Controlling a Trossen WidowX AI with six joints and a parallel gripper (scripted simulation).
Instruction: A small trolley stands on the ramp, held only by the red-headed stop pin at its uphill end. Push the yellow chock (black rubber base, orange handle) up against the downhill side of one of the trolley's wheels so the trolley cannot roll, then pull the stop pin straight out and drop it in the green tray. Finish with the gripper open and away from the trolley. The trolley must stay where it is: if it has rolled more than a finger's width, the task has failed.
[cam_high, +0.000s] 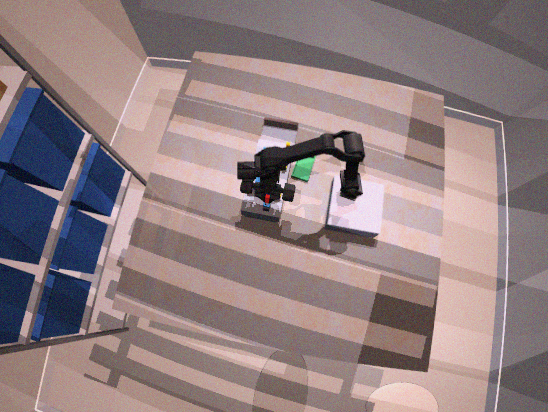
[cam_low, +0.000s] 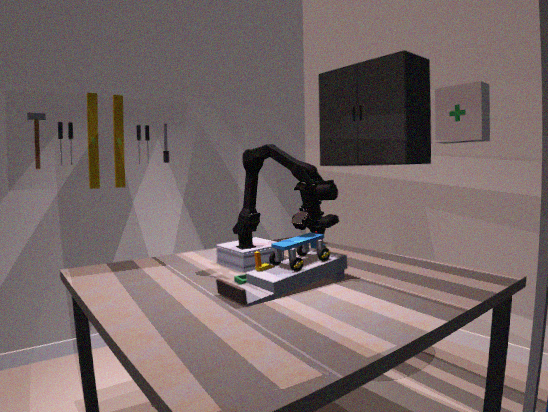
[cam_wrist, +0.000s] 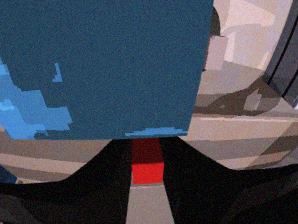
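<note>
Right now my gripper tip is 10 mm short of the yellow chock, 230 mm to the left of it and 50 mm above it. Also, from my gripper tip: grey ramp 40 mm ahead, 120 mm to the right, 90 mm below; red-headed stop pin right at my gripper tip; blue trolley 40 mm ahead, 110 mm to the right, 20 mm below.
</note>
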